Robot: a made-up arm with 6 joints. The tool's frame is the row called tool. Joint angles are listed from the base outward.
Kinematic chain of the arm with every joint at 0, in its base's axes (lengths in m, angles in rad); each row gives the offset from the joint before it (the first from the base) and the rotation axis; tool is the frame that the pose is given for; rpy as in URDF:
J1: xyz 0 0 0.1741 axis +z
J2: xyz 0 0 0 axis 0.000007 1 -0.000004
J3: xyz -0.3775 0 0.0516 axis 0.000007 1 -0.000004
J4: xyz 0.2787 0 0.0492 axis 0.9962 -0.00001 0.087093
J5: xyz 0 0 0 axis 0.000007 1 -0.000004
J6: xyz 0.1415 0 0.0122 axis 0.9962 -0.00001 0.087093
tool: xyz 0 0 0 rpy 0 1.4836 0
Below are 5 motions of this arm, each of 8 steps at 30 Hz.
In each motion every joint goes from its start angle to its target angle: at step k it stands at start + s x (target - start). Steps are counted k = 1, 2, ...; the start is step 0. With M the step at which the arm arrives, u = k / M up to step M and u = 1 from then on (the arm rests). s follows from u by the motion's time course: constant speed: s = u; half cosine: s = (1 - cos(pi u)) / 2; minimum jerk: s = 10 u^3 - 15 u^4 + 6 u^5.
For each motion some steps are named. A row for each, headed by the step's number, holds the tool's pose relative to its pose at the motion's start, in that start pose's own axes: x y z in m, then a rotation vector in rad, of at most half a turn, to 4 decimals.
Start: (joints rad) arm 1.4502 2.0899 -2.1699 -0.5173 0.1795 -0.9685
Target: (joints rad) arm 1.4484 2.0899 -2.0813 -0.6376 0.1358 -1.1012
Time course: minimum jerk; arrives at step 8
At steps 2, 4, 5, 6, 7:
2: 0.0003 0.0031 0.0006 -0.0041 0.0002 -0.0268
4: 0.0014 0.0150 0.0028 -0.0203 -0.0011 -0.1295
5: 0.0019 0.0219 0.0038 -0.0296 -0.0033 -0.1877
6: 0.0023 0.0271 0.0045 -0.0369 -0.0057 -0.2322
7: 0.0024 0.0298 0.0048 -0.0406 -0.0071 -0.2548

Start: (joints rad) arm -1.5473 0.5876 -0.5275 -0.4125 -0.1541 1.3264
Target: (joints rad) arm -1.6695 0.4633 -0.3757 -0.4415 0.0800 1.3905
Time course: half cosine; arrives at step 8
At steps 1, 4, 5, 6, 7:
1: 0.0009 -0.0028 -0.0014 0.0123 -0.0007 0.0007
4: 0.0119 -0.0368 -0.0199 0.1614 -0.0123 0.0115
5: 0.0169 -0.0508 -0.0282 0.2234 -0.0188 0.0176
6: 0.0212 -0.0625 -0.0356 0.2759 -0.0252 0.0234
7: 0.0242 -0.0703 -0.0406 0.3111 -0.0299 0.0276

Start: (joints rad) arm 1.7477 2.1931 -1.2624 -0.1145 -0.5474 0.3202
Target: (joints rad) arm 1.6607 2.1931 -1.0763 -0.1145 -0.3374 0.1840
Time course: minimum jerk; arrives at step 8
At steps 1, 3, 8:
1: 0.0014 -0.0012 -0.0004 0.0030 0.0058 -0.0016
3: 0.0244 -0.0203 -0.0084 0.0493 0.1003 -0.0263
8: 0.0870 -0.0682 -0.0427 0.1556 0.3736 -0.0835

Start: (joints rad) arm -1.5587 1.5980 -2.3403 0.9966 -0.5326 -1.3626
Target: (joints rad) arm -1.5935 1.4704 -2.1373 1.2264 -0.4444 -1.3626
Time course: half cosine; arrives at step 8
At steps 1, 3, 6, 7, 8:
1: 0.0004 -0.0005 -0.0005 -0.0027 0.0072 0.0052
3: 0.0028 -0.0044 -0.0045 -0.0214 0.0576 0.0430
6: 0.0074 -0.0120 -0.0154 -0.0549 0.1566 0.1221
7: 0.0082 -0.0135 -0.0180 -0.0609 0.1758 0.1384
8: 0.0085 -0.0140 -0.0190 -0.0630 0.1826 0.1441

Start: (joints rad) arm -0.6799 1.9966 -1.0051 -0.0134 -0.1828 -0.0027
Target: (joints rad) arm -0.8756 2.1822 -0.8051 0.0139 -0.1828 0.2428
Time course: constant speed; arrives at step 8
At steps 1, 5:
1: 0.0194 -0.0119 0.0068 0.0187 0.0481 0.0507
5: 0.0990 -0.0549 0.0225 0.1014 0.2348 0.2610

